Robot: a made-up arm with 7 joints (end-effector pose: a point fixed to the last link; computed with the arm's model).
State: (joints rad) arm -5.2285 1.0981 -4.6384 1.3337 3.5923 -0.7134 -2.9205
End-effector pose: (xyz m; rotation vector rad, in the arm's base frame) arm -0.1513 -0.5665 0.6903 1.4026 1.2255 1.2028
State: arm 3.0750 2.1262 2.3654 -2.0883 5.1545 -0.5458 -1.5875
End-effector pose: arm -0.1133 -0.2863 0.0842 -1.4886 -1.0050 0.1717
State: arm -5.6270 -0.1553 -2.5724 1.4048 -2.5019 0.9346 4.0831
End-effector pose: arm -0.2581 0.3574 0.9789 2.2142 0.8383 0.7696
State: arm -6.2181 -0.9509 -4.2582 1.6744 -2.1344 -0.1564 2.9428
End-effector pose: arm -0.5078 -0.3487 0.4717 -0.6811 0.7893 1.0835
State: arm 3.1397 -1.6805 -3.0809 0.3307 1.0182 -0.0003 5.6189
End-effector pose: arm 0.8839 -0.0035 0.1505 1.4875 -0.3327 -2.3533
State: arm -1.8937 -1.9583 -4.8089 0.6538 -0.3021 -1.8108 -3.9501
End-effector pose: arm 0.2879 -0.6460 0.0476 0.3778 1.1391 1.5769
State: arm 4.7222 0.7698 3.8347 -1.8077 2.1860 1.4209 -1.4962
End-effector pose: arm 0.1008 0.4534 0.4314 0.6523 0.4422 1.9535
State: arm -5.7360 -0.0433 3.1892 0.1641 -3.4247 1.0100 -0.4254
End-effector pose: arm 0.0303 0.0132 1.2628 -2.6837 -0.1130 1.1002
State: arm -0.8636 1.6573 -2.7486 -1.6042 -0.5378 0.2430 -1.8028
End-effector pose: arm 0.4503 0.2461 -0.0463 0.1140 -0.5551 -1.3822
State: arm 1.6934 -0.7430 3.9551 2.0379 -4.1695 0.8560 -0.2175
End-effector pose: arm 0.3648 0.3434 0.5469 0.2366 -1.5649 -0.3098
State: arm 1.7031 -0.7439 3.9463 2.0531 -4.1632 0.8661 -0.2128
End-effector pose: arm 0.3649 0.3384 0.5429 0.2154 -1.5631 -0.3009
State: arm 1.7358 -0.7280 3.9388 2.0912 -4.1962 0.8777 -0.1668
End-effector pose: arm 0.3685 0.3111 0.5407 0.1307 -1.5566 -0.3327
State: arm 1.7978 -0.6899 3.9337 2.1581 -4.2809 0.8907 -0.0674
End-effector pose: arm 0.3712 0.2557 0.5406 -0.0352 -1.5301 -0.4159
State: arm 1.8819 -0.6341 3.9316 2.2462 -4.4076 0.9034 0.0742
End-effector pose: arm 0.3632 0.1813 0.5409 -0.2589 -1.4592 -0.5362
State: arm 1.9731 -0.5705 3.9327 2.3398 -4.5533 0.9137 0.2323
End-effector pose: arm 0.3391 0.1058 0.5403 -0.4878 -1.3350 -0.6680
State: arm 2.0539 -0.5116 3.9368 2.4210 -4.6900 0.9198 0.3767
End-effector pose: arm 0.3056 0.0464 0.5386 -0.6693 -1.1838 -0.7856
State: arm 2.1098 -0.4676 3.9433 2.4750 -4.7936 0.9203 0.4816
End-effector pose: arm 0.2762 0.0101 0.5369 -0.7766 -1.0550 -0.8729
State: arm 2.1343 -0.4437 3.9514 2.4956 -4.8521 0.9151 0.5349
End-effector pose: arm 0.2611 -0.0053 0.5362 -0.8144 -0.9864 -0.9253
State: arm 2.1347 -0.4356 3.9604 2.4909 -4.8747 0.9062 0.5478
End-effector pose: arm 0.2595 -0.0077 0.5367 -0.8082 -0.9729 -0.9519
